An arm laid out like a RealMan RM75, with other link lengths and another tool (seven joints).
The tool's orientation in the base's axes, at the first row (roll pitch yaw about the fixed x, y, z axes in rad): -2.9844 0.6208 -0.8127
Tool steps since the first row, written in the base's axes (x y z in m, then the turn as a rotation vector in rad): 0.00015 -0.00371 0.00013 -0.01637 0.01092 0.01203; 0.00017 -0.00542 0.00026 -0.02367 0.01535 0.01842; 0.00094 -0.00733 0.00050 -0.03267 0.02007 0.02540; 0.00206 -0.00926 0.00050 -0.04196 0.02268 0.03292; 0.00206 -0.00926 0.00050 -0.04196 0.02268 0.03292; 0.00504 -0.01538 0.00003 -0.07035 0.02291 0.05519; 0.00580 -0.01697 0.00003 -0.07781 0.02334 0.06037; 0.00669 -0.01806 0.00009 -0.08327 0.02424 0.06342; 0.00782 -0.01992 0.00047 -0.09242 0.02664 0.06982; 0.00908 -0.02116 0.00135 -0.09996 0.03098 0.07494; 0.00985 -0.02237 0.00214 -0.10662 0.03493 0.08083; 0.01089 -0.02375 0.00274 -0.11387 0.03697 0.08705; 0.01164 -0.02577 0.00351 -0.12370 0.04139 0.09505
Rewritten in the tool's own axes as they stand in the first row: 0.00220 0.00214 -0.00209 -0.02260 0.00454 0.00067; 0.00315 0.00316 -0.00310 -0.03302 0.00670 -0.00008; 0.00456 0.00370 -0.00451 -0.04490 0.00994 -0.00068; 0.00633 0.00401 -0.00584 -0.05601 0.01463 -0.00274; 0.00633 0.00401 -0.00584 -0.05601 0.01463 -0.00274; 0.01189 0.00549 -0.00951 -0.08498 0.03379 -0.01252; 0.01325 0.00587 -0.01056 -0.09242 0.03868 -0.01436; 0.01436 0.00584 -0.01143 -0.09778 0.04200 -0.01480; 0.01587 0.00605 -0.01303 -0.10803 0.04685 -0.01611; 0.01679 0.00572 -0.01474 -0.11779 0.04942 -0.01583; 0.01748 0.00576 -0.01623 -0.12728 0.05144 -0.01661; 0.01852 0.00572 -0.01773 -0.13615 0.05505 -0.01850; 0.01969 0.00627 -0.01962 -0.14892 0.05899 -0.01984
